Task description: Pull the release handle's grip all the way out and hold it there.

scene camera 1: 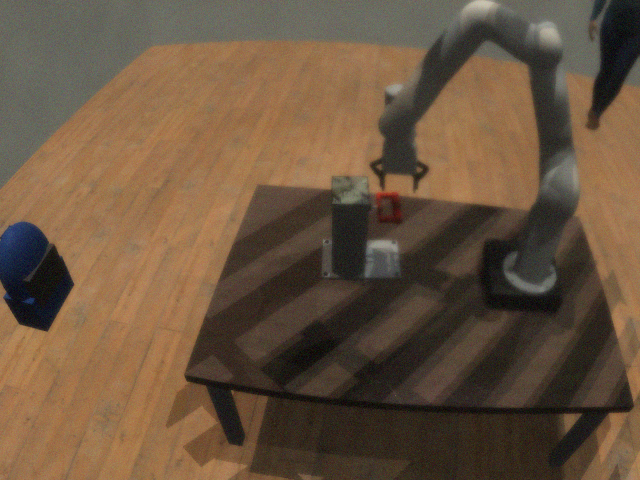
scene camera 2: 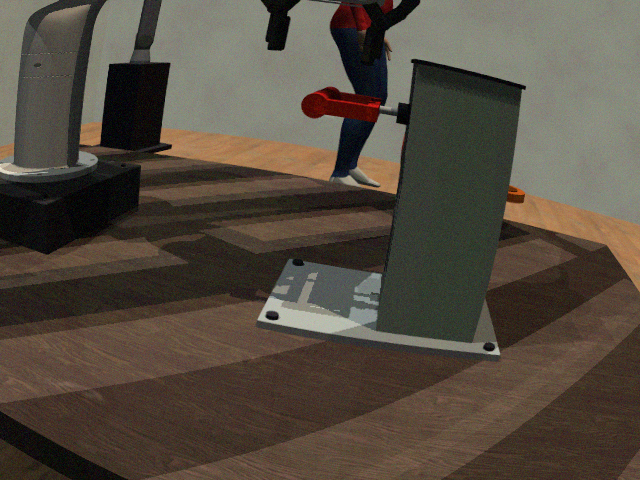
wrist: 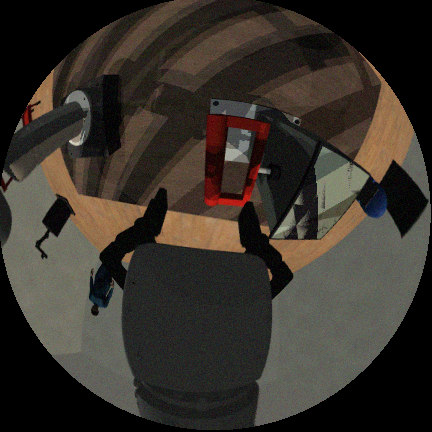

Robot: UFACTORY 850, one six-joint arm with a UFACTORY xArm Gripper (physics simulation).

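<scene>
The release handle's red rectangular grip (scene camera 1: 397,209) (scene camera 2: 351,107) (wrist: 216,160) stands out sideways from the upper part of a tall grey-green housing (scene camera 1: 349,237) (scene camera 2: 449,206) (wrist: 295,160). A short stretch of pale rod (scene camera 2: 388,110) (wrist: 264,171) shows between the grip and the housing's black collar. The housing stands on a bolted metal plate (scene camera 1: 382,258) (scene camera 2: 330,289) (wrist: 232,108). My gripper (scene camera 1: 398,189) (scene camera 2: 323,54) (wrist: 204,203) is open and empty, above the grip and apart from it, fingers pointing down. In the wrist view the grip's near end shows just beyond the right fingertip.
The arm's black base block (scene camera 1: 516,302) (scene camera 2: 103,201) (wrist: 111,115) stands on the dark wooden table (scene camera 1: 310,310) (scene camera 2: 206,361). A person (scene camera 1: 617,51) (scene camera 2: 361,67) is beyond the table. A blue-and-black object (scene camera 1: 23,253) is off its left side in scene camera 1.
</scene>
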